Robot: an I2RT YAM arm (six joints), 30 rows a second.
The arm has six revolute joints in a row. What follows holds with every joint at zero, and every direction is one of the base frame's. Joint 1 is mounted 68 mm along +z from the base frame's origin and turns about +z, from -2.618 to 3.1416 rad. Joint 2 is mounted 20 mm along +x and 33.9 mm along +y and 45.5 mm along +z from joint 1 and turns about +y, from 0 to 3.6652 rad. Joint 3 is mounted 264 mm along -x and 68.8 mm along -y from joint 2 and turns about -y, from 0 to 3.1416 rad. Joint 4 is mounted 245 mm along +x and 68.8 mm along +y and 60 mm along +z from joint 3 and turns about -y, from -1.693 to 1.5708 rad. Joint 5 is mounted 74 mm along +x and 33.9 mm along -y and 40.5 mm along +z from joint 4 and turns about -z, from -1.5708 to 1.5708 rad. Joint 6 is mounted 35.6 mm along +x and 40.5 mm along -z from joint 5 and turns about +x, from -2.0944 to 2.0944 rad. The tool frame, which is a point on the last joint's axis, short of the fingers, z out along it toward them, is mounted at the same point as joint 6; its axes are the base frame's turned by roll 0, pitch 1.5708 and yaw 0 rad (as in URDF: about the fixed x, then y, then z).
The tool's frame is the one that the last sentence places.
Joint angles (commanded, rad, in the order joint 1, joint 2, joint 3, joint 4, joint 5, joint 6), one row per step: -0.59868, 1.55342, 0.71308, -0.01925, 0.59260, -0.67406; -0.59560, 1.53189, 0.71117, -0.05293, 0.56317, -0.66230; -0.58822, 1.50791, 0.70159, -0.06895, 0.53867, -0.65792; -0.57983, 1.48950, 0.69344, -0.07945, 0.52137, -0.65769; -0.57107, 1.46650, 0.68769, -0.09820, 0.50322, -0.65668; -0.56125, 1.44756, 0.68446, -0.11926, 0.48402, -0.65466; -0.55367, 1.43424, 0.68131, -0.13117, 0.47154, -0.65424; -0.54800, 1.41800, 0.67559, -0.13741, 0.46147, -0.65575; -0.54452, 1.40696, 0.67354, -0.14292, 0.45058, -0.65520; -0.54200, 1.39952, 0.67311, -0.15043, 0.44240, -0.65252; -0.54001, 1.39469, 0.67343, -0.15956, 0.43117, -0.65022
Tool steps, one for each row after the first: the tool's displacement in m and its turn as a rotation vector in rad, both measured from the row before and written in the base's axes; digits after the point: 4 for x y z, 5 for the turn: -0.0020, 0.0035, 0.0026, 0.02811, -0.00988, 0.01463; -0.0018, 0.0046, 0.0023, 0.01721, -0.01238, 0.02023; -0.0010, 0.0041, 0.0016, 0.01126, -0.00729, 0.01932; -0.0013, 0.0044, 0.0028, 0.01272, -0.00705, 0.01970; -0.0008, 0.0044, 0.0022, 0.01580, -0.00484, 0.02069; -0.0005, 0.0032, 0.0015, 0.00920, -0.00391, 0.01521; -0.0011, 0.0028, 0.0019, 0.00401, -0.00669, 0.01311; -0.0005, 0.0018, 0.0016, 0.00550, -0.00770, 0.01005; -0.0004, 0.0013, 0.0011, 0.00637, -0.00461, 0.00590; -0.0003, 0.0012, 0.0005, 0.01010, -0.00256, 0.00755
